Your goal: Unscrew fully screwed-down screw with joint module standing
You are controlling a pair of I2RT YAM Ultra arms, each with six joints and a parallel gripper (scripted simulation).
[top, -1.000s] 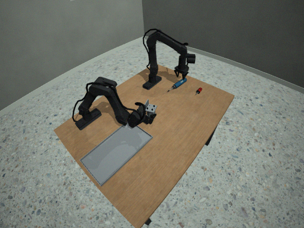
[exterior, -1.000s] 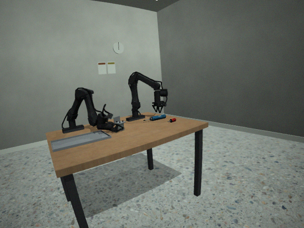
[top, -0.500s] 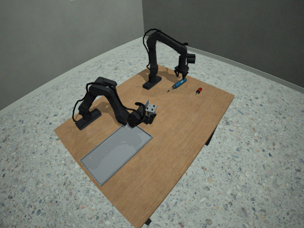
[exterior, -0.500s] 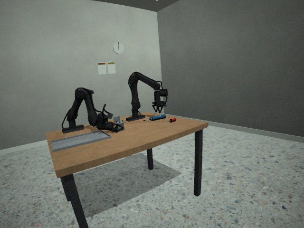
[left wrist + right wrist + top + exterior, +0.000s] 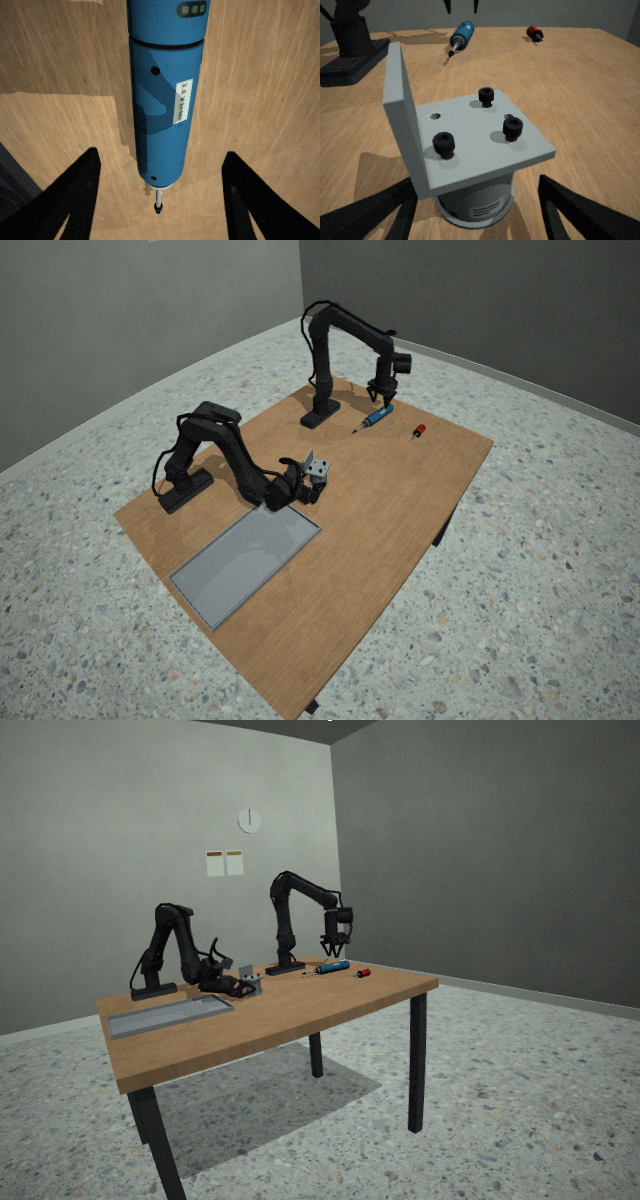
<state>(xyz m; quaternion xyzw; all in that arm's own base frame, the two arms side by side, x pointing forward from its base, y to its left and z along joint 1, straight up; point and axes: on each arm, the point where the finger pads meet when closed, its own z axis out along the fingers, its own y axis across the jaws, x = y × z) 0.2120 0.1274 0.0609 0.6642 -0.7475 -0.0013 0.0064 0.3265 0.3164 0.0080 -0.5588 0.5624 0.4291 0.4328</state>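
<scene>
My right gripper is now 20 mm to the right of the joint module and 10 mm past it. Also, from my right hand: grey L-shaped bracket: 40 mm above, 20 mm to the left, 10 mm behind; flat grey tray: 330 mm to the right, 70 mm ahead, 20 mm below; screw: 290 mm to the left, 90 mm behind, 10 mm below.
</scene>
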